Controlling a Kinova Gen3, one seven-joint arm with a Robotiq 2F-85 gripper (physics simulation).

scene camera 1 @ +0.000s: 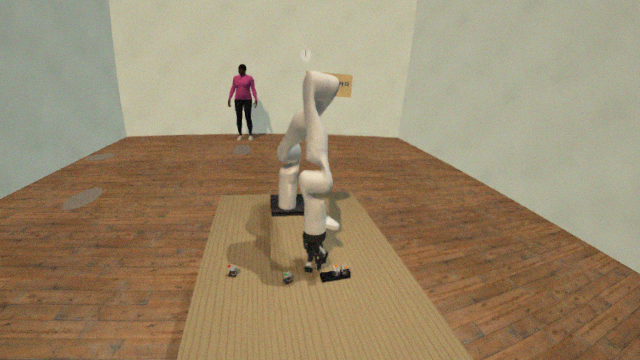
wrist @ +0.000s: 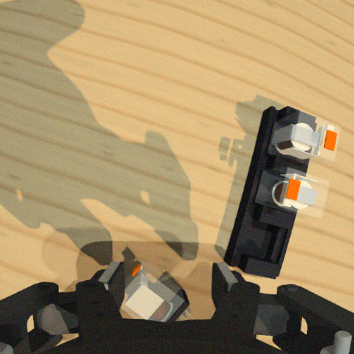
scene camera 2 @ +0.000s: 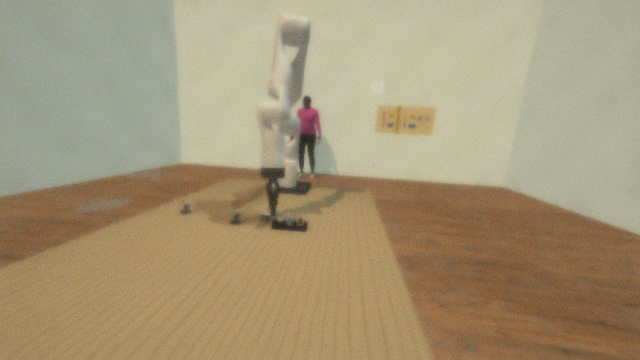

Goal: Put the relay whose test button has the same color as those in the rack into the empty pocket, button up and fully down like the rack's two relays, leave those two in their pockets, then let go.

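Seen in the pictures: gripper, fingertip midpoint: (scene camera 1: pixel 314 265) (scene camera 2: pixel 272 214); arm's base, link origin: (scene camera 1: pixel 287 205) (scene camera 2: pixel 286 185).
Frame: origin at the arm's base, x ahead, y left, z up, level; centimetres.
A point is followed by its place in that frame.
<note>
The black rack (scene camera 1: pixel 327 276) {x 49.1, y 8.2, z -2.3 cm} (scene camera 2: pixel 281 226) {x 51.2, y 8.8, z -1.5 cm} (wrist: pixel 247 202) holds two clear relays with orange buttons, one (wrist: pixel 295 141) at its far end and one (wrist: pixel 287 194) in the middle. The empty pocket (wrist: pixel 270 243) is at the rack's lower end in the wrist view. A loose relay (scene camera 1: pixel 308 269) {x 45.6, y 1.9, z -1.1 cm} (scene camera 2: pixel 265 218) {x 46.0, y 2.4, z -1.3 cm} (wrist: pixel 150 299) with an orange button lies turned and seemingly tipped over on the mat. My gripper (scene camera 1: pixel 314 265) {x 44.2, y 4.2, z -0.6 cm} (scene camera 2: pixel 272 214) {x 44.2, y 4.2, z -0.6 cm} (wrist: pixel 168 278) is open around it, the relay nearer the left finger in the wrist view. Its lower part is partly hidden by the gripper.
A green-button relay (scene camera 1: pixel 287 277) {x 50.3, y -6.5, z 1.1 cm} (scene camera 2: pixel 235 217) {x 50.0, y -5.8, z -0.3 cm} stands left of the gripper in both scene views. A red-button relay (scene camera 1: pixel 232 271) {x 44.9, y -25.0, z 0.5 cm} (scene camera 2: pixel 185 209) {x 45.0, y -24.5, z -0.7 cm} stands farther left. All are on the tan mat (scene camera 1: pixel 300 320) {x 65.1, y -4.7, z -2.6 cm} (scene camera 2: pixel 225 300) {x 85.3, y 6.5, z -2.7 cm}. A person (scene camera 1: pixel 243 90) (scene camera 2: pixel 309 125) stands by the back wall.
</note>
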